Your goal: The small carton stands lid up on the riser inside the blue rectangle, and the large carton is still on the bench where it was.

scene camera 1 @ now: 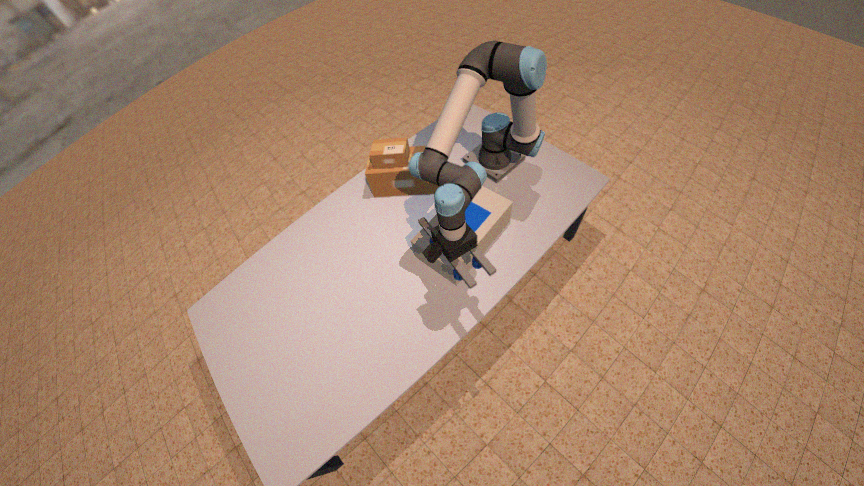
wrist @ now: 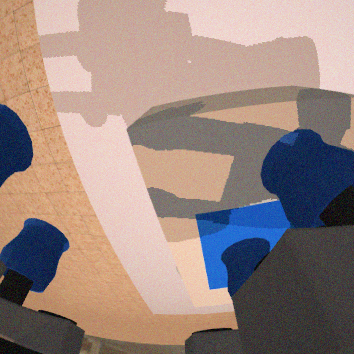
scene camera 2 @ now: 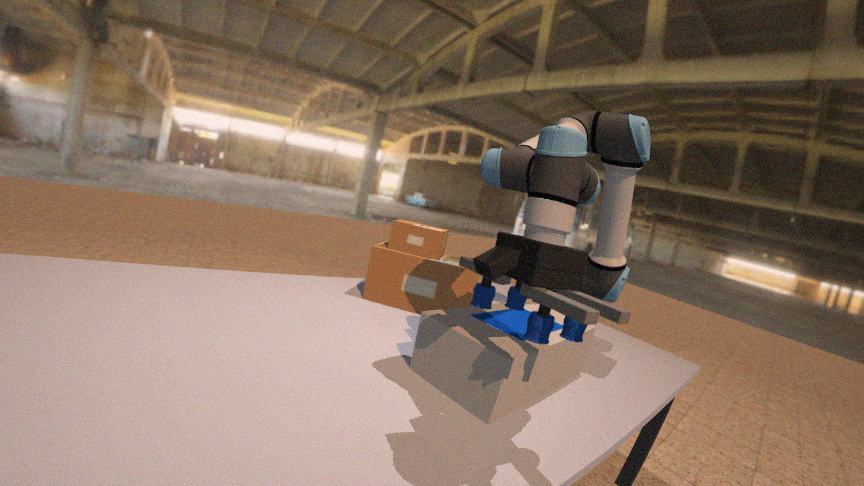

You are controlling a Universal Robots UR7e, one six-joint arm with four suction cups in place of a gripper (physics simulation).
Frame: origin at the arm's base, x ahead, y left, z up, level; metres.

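Where they show: hand at its tool point: (wrist: pixel 142 212) (scene camera 2: pixel 523 320); arm's base at its link origin: (scene camera 1: pixel 494 158).
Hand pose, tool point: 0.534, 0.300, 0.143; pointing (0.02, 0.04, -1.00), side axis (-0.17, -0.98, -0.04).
Note:
Things, the pixels of their top centre, and the offset from my tool point, as dx, dy, dz. Level surfaces: height alone.
- small orange-brown carton at its top centre: (scene camera 2: pixel 422 225) (scene camera 1: pixel 388 146) -0.140, -0.534, +0.059
- large carton at its top centre: (scene camera 2: pixel 429 254) (scene camera 1: pixel 401 158) -0.169, -0.508, -0.019
- bench at its surface level: dz -0.173
- beige riser at its top centre: (wrist: pixel 252 255) (scene camera 2: pixel 521 321) (scene camera 1: pixel 463 220) -0.135, -0.106, -0.053
- blue rectangle at its top centre: (wrist: pixel 252 255) (scene camera 2: pixel 521 321) (scene camera 1: pixel 463 220) -0.135, -0.106, -0.053
The small orange-brown carton (scene camera 1: pixel 389 158) (scene camera 2: pixel 416 240) rests on the left part of the large carton (scene camera 1: pixel 386 182) (scene camera 2: pixel 386 278), which stands on the bench (scene camera 1: pixel 290 314) (scene camera 2: pixel 181 362). The beige riser (scene camera 1: pixel 499 218) (scene camera 2: pixel 453 356) (wrist: pixel 180 170) stands in front of them, with the blue rectangle (scene camera 1: pixel 478 216) (scene camera 2: pixel 510 322) (wrist: pixel 215 250) on its top. No carton shows on the visible part of the rectangle. My gripper (scene camera 1: pixel 456 255) (scene camera 2: pixel 527 313) (wrist: pixel 150 207) is open, its blue cups holding nothing. It hangs low over the riser's near end, with some cups beyond its edge. The cartons do not show in the wrist view.
The arm's base (scene camera 1: pixel 495 160) stands on the bench behind the riser. The forearm and wrist joints pass close to the large carton's right end and partly hide it in the first scene view. The bench's long edge runs beside the riser, with tiled floor (scene camera 1: pixel 604 338) beyond.

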